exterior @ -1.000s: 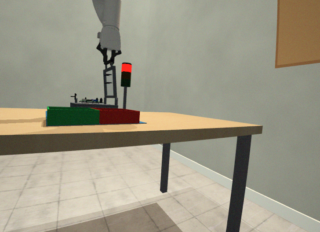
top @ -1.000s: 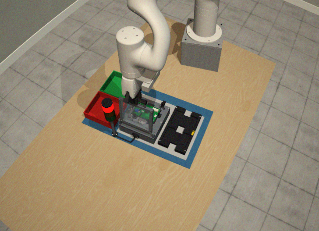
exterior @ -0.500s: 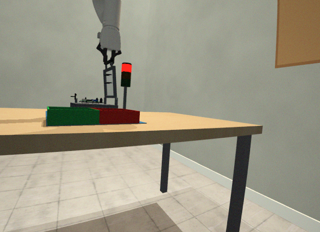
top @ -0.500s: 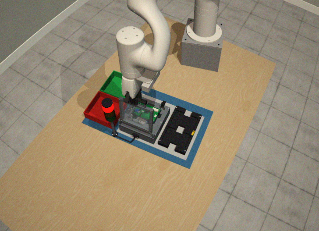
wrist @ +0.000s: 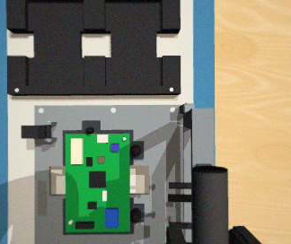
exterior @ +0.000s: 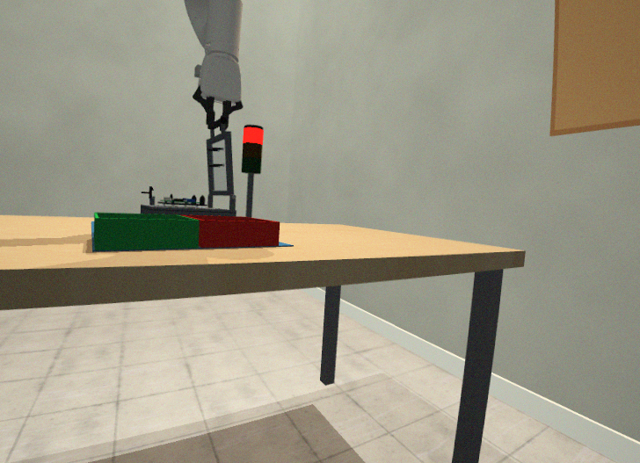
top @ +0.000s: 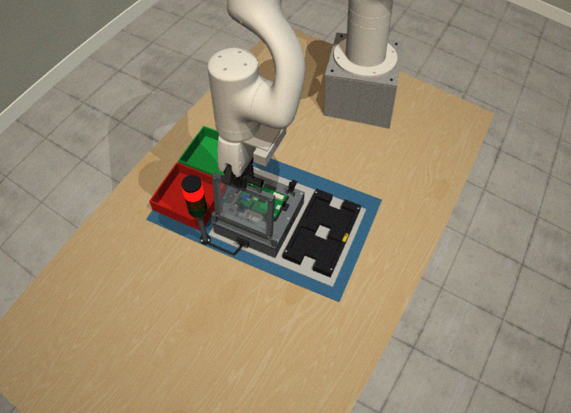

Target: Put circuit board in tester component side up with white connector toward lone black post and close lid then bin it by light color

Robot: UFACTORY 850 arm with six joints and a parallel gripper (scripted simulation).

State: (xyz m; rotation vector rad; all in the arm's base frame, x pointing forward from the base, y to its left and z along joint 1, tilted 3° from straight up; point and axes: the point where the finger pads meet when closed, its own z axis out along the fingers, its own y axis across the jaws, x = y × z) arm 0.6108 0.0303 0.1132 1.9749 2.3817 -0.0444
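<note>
The green circuit board is 8 cm behind my hand, 1 cm to the right of it and 20 cm below it. From my hand the other things lie so: clear lid (1 cm ahead, 9 cm below); latch hook (15 cm behind, 3 cm to the left, 19 cm below); red bin (20 cm to the right, 26 cm below).
</note>
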